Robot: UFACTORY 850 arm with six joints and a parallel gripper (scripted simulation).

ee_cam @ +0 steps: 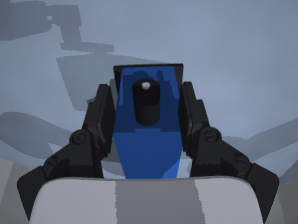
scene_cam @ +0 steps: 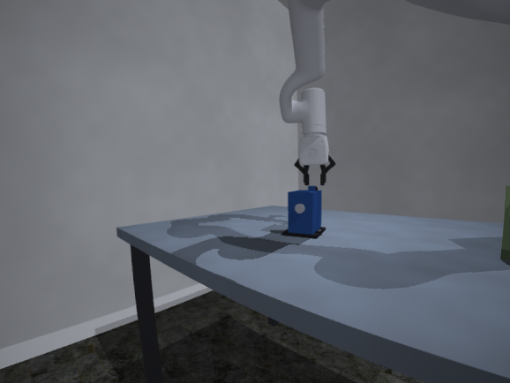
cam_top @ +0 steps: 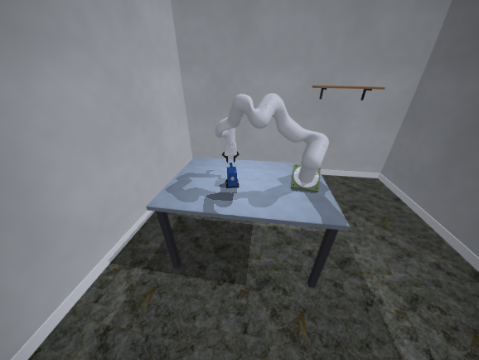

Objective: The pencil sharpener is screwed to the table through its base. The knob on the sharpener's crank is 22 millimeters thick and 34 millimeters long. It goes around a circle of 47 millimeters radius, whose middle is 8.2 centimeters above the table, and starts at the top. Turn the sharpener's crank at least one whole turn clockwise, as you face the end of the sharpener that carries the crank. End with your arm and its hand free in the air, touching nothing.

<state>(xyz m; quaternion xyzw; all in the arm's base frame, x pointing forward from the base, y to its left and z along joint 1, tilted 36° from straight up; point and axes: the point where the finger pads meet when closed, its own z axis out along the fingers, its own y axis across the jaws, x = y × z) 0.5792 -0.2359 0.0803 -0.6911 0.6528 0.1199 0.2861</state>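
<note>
Now: hand 3 cm above the knob and 2 cm to the right of it.
</note>
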